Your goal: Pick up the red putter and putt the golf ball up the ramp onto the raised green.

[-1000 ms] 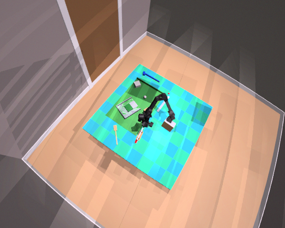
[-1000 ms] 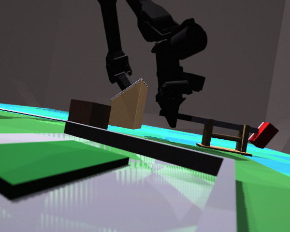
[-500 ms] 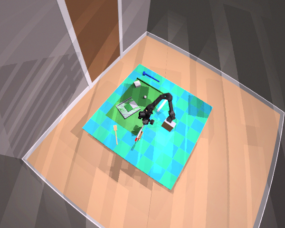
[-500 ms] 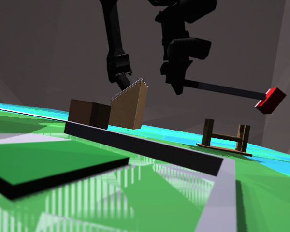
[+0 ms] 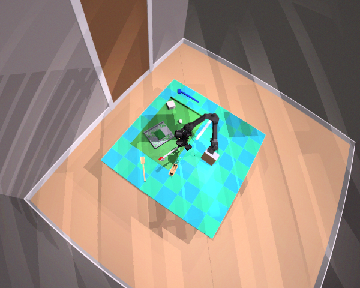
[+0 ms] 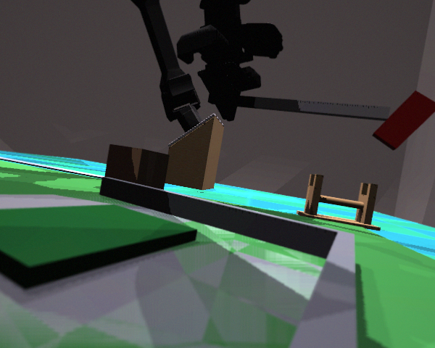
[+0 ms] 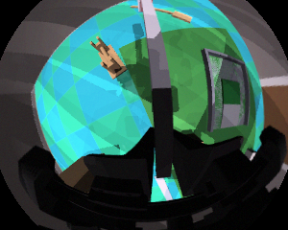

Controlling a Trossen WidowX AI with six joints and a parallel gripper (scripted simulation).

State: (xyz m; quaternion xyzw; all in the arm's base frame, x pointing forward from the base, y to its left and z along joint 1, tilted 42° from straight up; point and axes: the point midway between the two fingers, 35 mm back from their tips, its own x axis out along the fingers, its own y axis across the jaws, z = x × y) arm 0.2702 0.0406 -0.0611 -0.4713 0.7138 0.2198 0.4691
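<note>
Right now my gripper tip is 3 cm short of the brown block, 12 cm to the left of it and 10 cm above it. The rest, counted from my gripper tip: white golf ball: 15 cm ahead, 30 cm to the right, 11 cm below; red putter: 5 cm ahead, 10 cm to the left, 2 cm above; rack: 3 cm behind, 21 cm to the left, 10 cm below.
</note>
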